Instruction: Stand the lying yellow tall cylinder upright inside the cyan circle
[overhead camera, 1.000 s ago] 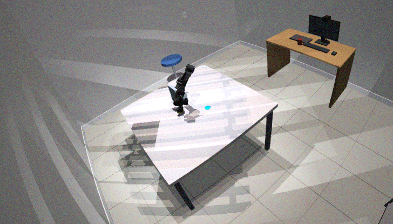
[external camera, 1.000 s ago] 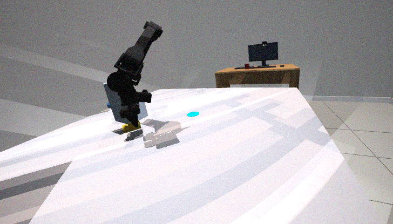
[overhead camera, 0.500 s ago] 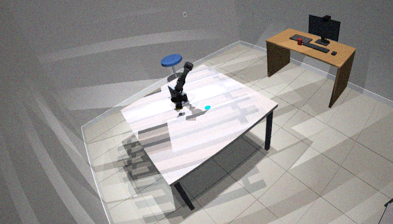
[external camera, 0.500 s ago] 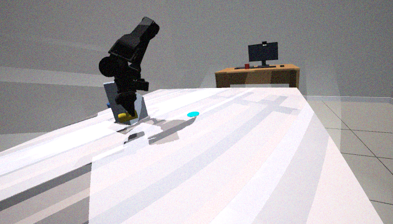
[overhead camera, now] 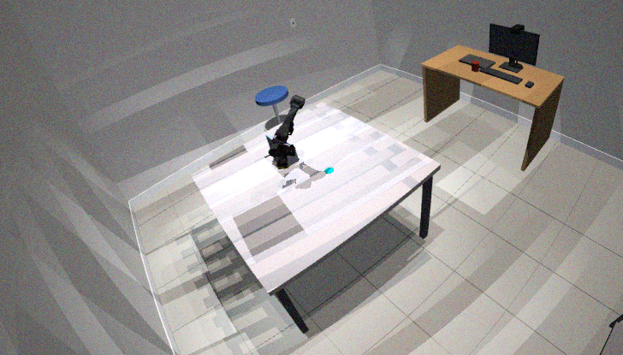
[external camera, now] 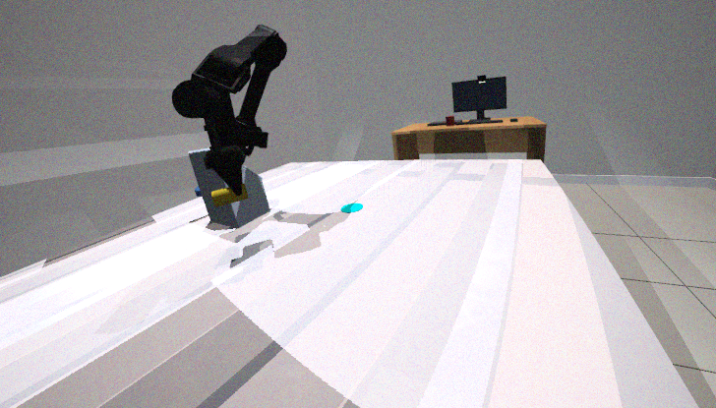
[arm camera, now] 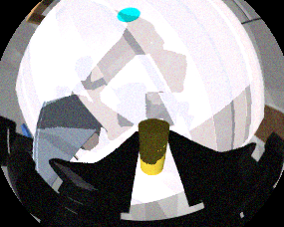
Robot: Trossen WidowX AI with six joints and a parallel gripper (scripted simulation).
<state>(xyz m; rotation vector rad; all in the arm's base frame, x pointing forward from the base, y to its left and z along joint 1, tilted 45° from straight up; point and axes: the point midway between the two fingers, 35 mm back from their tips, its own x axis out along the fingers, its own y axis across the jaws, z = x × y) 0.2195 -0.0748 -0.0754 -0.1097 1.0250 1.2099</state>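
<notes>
Now: the cyan circle 23 cm to the left of my gripper tip, 12 cm below it and 12 cm ahead of it. The rest, counted from my gripper tip: yellow tall cylinder (2 cm to the right, 1 cm behind).
</notes>
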